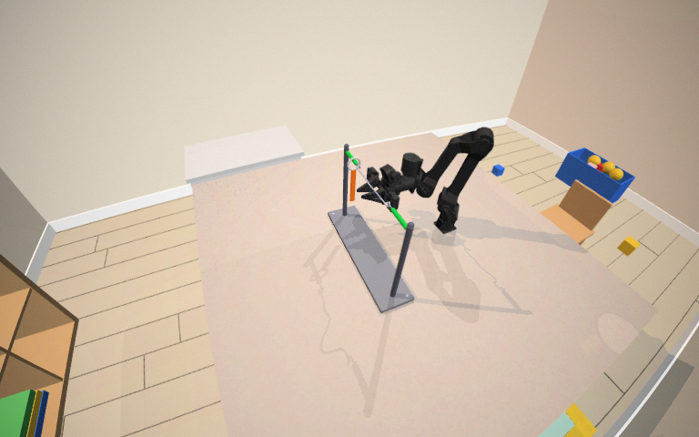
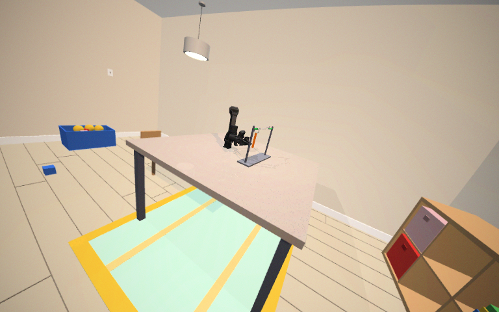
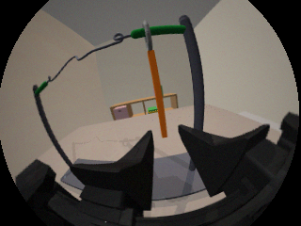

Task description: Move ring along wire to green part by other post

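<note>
The ring with orange handle is 8 cm above my gripper tip and 2 cm ahead of it.
</note>
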